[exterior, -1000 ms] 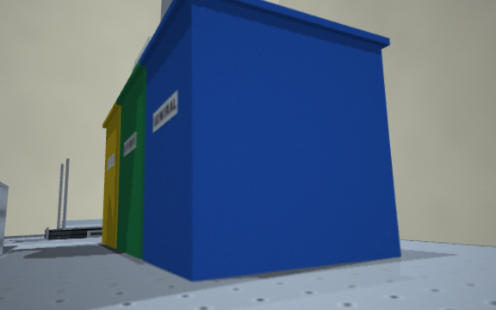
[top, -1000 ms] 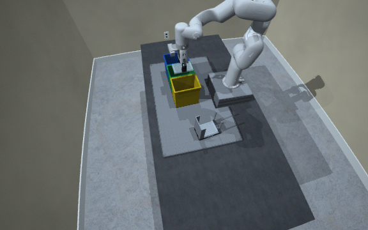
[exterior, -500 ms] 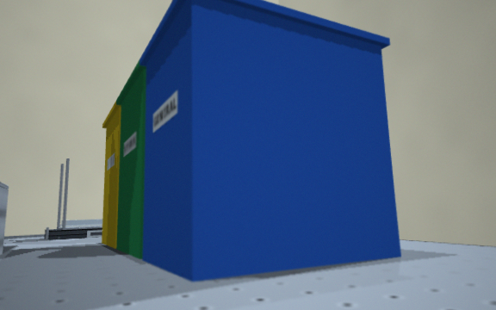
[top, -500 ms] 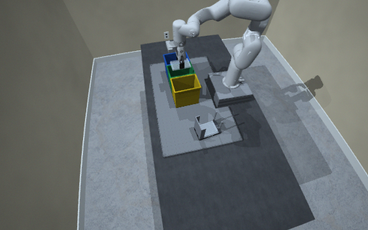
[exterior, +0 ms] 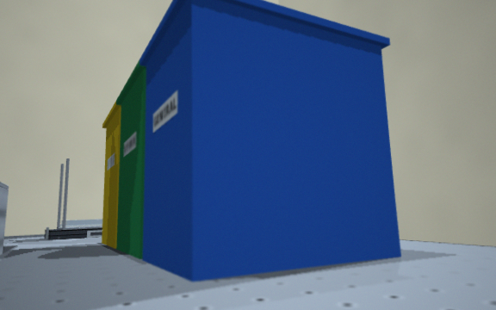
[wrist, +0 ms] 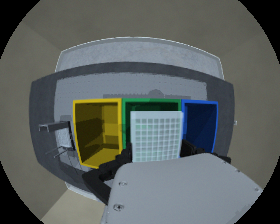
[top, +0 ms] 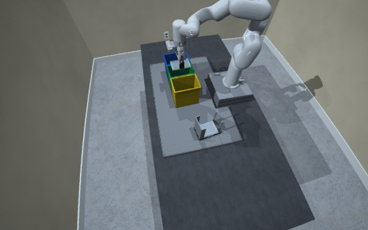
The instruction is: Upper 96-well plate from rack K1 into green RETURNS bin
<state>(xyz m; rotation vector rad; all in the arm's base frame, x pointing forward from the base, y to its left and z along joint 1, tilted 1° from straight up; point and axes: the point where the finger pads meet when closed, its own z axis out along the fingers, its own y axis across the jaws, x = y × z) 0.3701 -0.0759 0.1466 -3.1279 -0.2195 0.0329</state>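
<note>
The green bin is 150 mm below my hand. Round my hand: yellow bin: 20 mm behind, 130 mm to the left, 150 mm below; blue bin: 20 mm ahead, 130 mm to the right, 150 mm below.
</note>
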